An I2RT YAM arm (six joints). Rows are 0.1 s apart.
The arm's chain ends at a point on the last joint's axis. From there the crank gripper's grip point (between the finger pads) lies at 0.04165 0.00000 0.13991 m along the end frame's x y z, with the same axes.
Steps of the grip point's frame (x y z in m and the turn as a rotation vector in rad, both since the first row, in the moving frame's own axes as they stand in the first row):
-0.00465 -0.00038 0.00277 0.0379 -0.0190 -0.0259
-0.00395 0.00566 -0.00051 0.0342 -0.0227 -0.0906
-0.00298 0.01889 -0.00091 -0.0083 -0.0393 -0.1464
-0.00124 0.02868 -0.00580 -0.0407 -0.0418 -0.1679
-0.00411 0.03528 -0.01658 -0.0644 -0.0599 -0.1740
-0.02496 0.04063 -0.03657 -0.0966 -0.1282 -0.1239
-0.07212 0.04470 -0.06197 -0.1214 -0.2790 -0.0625
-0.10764 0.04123 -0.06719 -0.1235 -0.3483 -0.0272
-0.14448 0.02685 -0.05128 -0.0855 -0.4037 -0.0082
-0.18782 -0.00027 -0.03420 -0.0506 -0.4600 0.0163
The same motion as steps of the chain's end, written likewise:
-0.00190 0.00598 0.00213 0.0379 -0.0190 -0.0259
-0.00038 0.01408 -0.00127 0.0342 -0.0227 -0.0906
0.00289 0.02340 -0.00245 -0.0083 -0.0393 -0.1464
0.00472 0.02945 -0.00744 -0.0407 -0.0418 -0.1679
0.00414 0.03272 -0.01875 -0.0644 -0.0599 -0.1740
-0.00732 0.03097 -0.04033 -0.0966 -0.1282 -0.1239
-0.03255 0.02864 -0.06714 -0.1214 -0.2790 -0.0625
-0.05774 0.02391 -0.07199 -0.1235 -0.3483 -0.0272
-0.08629 0.01462 -0.05589 -0.0855 -0.4037 -0.0082
-0.12135 -0.00771 -0.03795 -0.0506 -0.4600 0.0163

